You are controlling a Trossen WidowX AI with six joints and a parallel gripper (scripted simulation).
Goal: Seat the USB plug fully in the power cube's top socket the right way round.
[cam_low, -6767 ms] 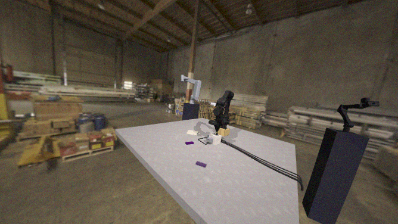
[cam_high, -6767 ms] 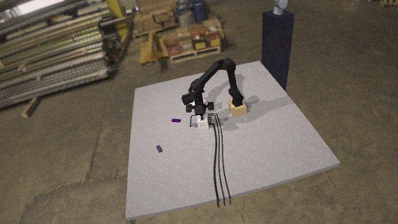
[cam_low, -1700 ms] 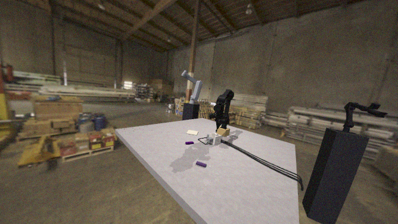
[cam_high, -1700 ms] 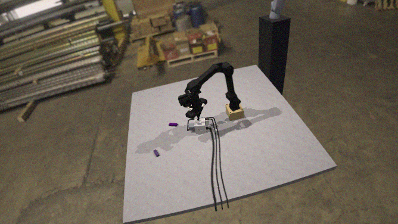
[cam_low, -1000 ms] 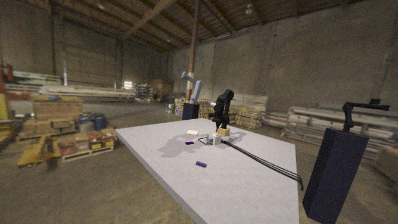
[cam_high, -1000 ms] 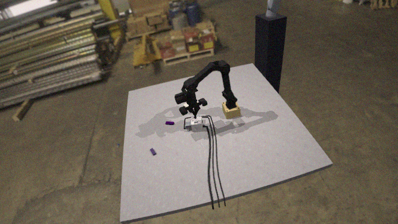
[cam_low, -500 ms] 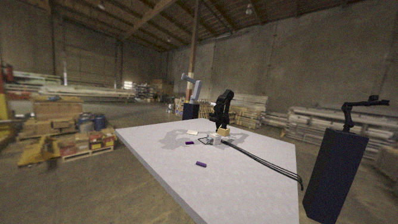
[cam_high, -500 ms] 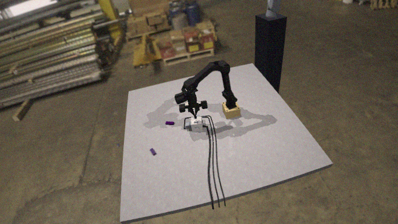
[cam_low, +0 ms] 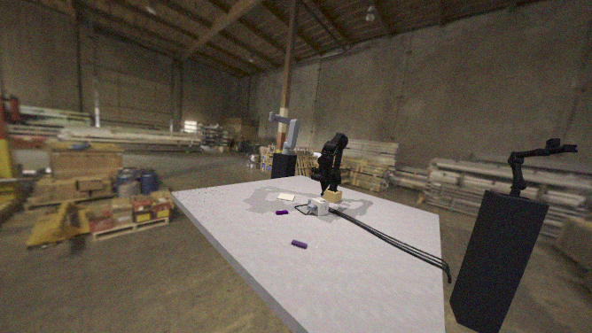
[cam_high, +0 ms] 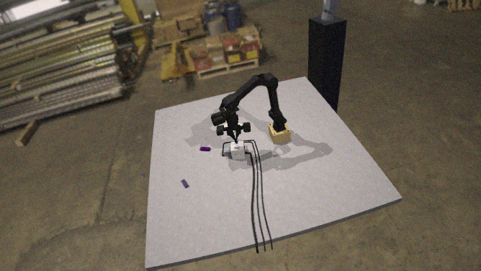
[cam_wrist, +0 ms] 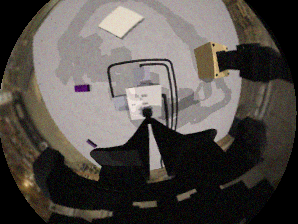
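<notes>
The USB plug lies 2 cm below my gripper tip. From my gripper tip the other things lie so: white card 28 cm to the right, 13 cm below, 6 cm behind.
</notes>
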